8 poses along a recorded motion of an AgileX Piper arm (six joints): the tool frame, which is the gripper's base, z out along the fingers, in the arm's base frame.
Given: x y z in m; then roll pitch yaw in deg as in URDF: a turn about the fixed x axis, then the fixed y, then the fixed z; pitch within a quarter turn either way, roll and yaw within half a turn.
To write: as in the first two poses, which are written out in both.
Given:
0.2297 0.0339 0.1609 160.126 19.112 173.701
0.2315 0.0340 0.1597 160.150 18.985 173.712
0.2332 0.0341 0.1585 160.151 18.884 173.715
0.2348 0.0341 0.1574 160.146 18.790 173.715
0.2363 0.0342 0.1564 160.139 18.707 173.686
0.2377 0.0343 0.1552 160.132 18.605 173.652
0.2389 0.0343 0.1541 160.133 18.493 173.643
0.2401 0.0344 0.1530 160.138 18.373 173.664
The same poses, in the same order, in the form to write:
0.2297 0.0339 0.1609 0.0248 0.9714 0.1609 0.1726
0.2315 0.0340 0.1597 0.0249 0.9716 0.1608 0.1715
0.2332 0.0341 0.1585 0.0250 0.9718 0.1609 0.1707
0.2348 0.0341 0.1574 0.0252 0.9719 0.1610 0.1699
0.2363 0.0342 0.1564 0.0255 0.9720 0.1611 0.1692
0.2377 0.0343 0.1552 0.0260 0.9721 0.1612 0.1684
0.2389 0.0343 0.1541 0.0262 0.9723 0.1612 0.1675
0.2401 0.0344 0.1530 0.0262 0.9724 0.1613 0.1664

